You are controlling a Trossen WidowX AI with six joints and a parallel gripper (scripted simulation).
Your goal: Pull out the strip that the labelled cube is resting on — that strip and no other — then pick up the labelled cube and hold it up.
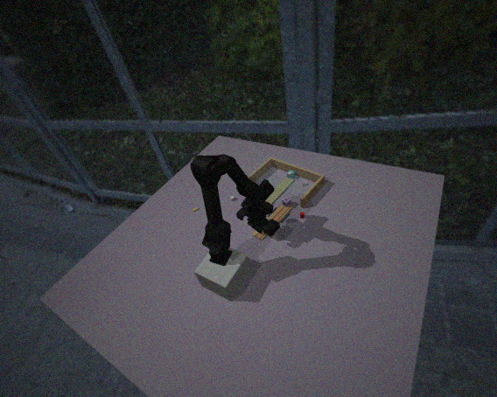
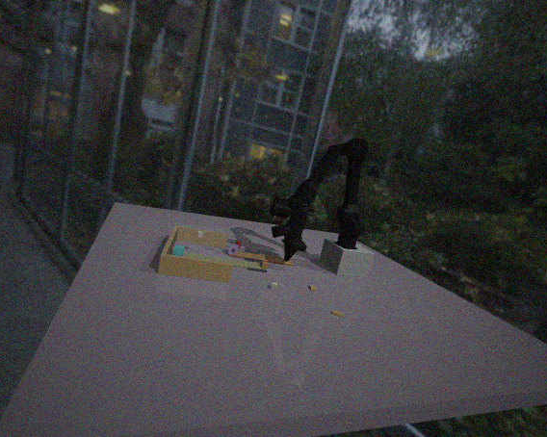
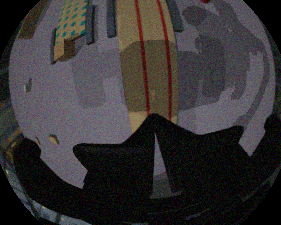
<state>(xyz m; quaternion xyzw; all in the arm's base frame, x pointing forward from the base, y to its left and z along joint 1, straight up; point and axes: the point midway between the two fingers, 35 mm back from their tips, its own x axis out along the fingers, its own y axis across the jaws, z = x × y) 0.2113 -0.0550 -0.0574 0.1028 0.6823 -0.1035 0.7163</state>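
My gripper tip is 190 mm short of the pale purple labelled cube, 50 mm to the left of it and 20 mm below it. From my gripper tip the other things lie so: small red cube: 140 mm to the right, 140 mm ahead, 10 mm above.
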